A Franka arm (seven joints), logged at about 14 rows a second.
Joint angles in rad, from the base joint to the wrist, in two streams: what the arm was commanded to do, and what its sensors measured. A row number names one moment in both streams.
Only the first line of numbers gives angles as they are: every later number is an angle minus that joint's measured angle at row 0.
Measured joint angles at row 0:
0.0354 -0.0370 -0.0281 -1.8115 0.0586 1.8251 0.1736
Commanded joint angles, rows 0 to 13:
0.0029 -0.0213 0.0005 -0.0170 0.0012 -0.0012 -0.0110
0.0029 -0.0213 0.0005 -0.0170 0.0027 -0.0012 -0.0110
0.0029 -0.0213 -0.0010 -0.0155 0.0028 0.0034 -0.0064
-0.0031 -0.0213 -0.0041 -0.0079 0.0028 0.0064 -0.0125
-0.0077 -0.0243 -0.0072 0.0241 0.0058 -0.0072 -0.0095
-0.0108 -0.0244 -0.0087 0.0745 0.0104 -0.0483 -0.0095
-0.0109 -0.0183 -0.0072 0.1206 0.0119 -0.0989 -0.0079
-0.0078 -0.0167 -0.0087 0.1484 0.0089 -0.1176 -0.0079
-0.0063 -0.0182 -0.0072 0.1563 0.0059 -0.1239 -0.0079
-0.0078 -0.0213 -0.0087 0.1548 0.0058 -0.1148 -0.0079
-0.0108 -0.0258 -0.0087 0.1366 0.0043 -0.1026 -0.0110
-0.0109 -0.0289 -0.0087 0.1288 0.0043 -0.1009 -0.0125
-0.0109 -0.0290 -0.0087 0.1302 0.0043 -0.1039 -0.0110
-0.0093 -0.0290 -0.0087 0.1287 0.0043 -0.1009 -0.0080
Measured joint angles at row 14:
-0.0030 -0.0226 -0.0111 0.1388 0.0001 -0.0929 -0.0001
